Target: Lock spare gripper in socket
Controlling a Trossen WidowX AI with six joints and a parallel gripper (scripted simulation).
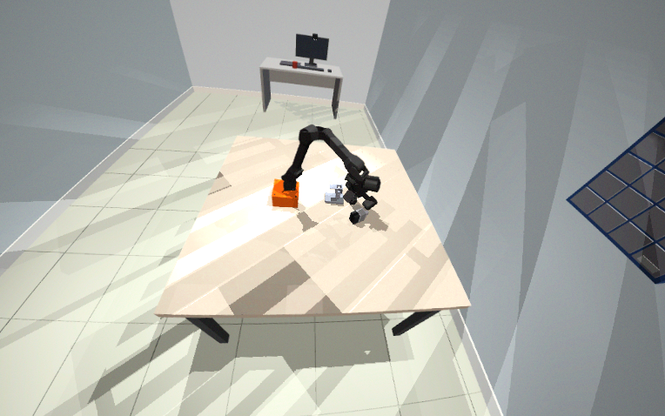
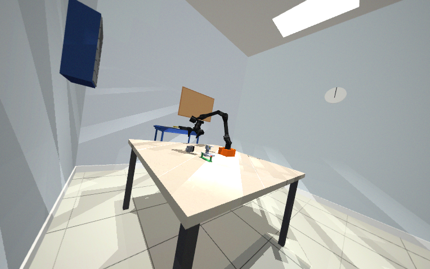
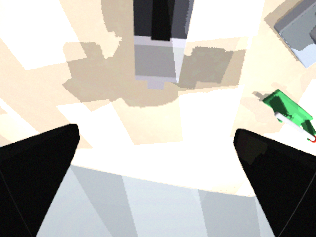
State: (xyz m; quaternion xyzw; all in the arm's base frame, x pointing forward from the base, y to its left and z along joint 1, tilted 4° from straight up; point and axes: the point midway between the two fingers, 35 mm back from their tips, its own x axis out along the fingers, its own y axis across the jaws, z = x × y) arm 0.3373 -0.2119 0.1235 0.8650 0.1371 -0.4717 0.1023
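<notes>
Right now the spare gripper is 12 cm below my gripper tip and 1 cm ahead of it. From my gripper tip the other things lie so: mount 17 cm to the left, 9 cm below, 9 cm behind; green rest 28 cm to the left, 12 cm below, 4 cm ahead.
</notes>
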